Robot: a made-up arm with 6 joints. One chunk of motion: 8 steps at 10 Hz.
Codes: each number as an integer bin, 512 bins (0 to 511) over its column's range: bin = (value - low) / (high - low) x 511, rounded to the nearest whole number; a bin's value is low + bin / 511 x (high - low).
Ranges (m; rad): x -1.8..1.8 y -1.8..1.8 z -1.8..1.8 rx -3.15..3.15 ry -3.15..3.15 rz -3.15..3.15
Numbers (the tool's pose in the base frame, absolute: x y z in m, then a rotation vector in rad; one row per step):
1: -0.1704 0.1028 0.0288 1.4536 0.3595 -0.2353
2: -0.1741 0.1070 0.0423 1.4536 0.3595 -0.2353
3: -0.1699 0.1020 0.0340 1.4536 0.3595 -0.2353
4: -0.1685 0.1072 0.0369 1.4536 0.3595 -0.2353
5: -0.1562 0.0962 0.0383 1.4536 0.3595 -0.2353
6: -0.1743 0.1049 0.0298 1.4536 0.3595 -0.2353
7: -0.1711 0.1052 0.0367 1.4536 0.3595 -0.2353
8: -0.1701 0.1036 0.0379 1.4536 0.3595 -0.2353
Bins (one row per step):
1: 231 270 260 373 285 236
2: 231 271 262 373 285 236
3: 231 270 260 373 285 236
4: 232 271 261 373 285 236
5: 233 269 261 373 285 236
6: 231 270 260 373 285 236
7: 231 270 261 373 285 236
8: 231 270 261 373 285 236

